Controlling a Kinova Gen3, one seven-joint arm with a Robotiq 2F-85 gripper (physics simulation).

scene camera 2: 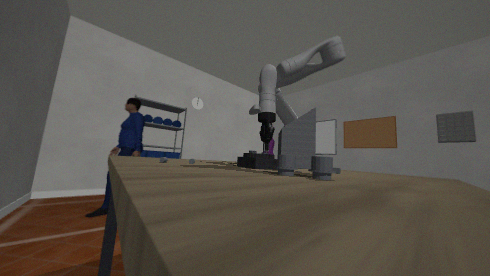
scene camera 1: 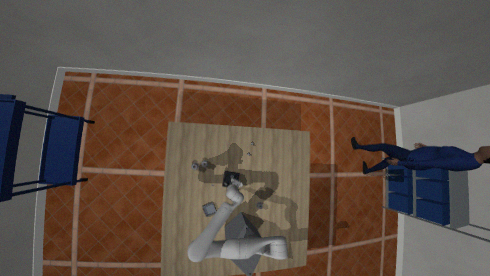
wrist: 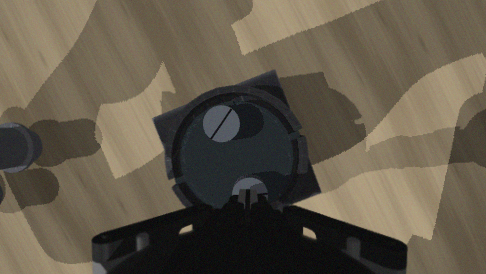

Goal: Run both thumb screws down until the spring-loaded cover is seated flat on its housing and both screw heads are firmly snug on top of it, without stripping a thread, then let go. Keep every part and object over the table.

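Frame: origin at the arm's base, x up, y back, z right, level; centimetres.
Seen in the pictures: gripper, fingertip midpoint: (scene camera 2: 265,151) (wrist: 248,201); arm's base, link origin: (scene camera 2: 292,123).
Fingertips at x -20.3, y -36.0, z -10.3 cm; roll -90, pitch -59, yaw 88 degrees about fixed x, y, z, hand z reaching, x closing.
Observation:
Pixels of each thing's middle, then the offset from my fingertips to it. "*": a spot on its surface instead.
- black housing, body centre: (wrist: 237,154) (scene camera 2: 258,160) (scene camera 1: 231,179) dx -4.1, dy -3.4, dz +0.8 cm
- grey slotted screw head, surface spot: (wrist: 221,123) (scene camera 2: 252,150) * dx -0.3, dy -6.5, dz +1.3 cm
- second screw head, surface spot: (wrist: 243,183) * dx -0.5, dy -1.3, dz +0.3 cm
- square grey tray, body centre: (scene camera 1: 209,209) dx -5.9, dy +21.2, dz -16.6 cm
- small grey part, body centre: (scene camera 1: 259,205) dx -4.5, dy +19.5, dz +25.7 cm
The black housing (scene camera 1: 227,181) (scene camera 2: 246,161) (wrist: 308,184) stands on the table. Its round dark cover (wrist: 215,162) lies inside a raised ring. One grey slotted screw head (wrist: 221,123) (scene camera 2: 252,152) is at the far side of the cover in the wrist view and casts a shadow beside it. The second screw head (wrist: 243,183) is at the near side, partly hidden by the fingertips. My gripper (wrist: 248,201) (scene camera 2: 266,148) points down, shut with nothing between its fingers, its tips over or at this second screw. Contact, and whether the cover is flat, I cannot tell.
Two grey cylinders (scene camera 1: 195,166) (scene camera 2: 322,167) stand beyond the housing. Two small parts (scene camera 1: 252,143) (scene camera 1: 249,154), a square grey tray (scene camera 1: 209,209) and a small grey part (scene camera 1: 260,205) lie on the table. A large grey angular block (scene camera 2: 301,142) stands near the arm.

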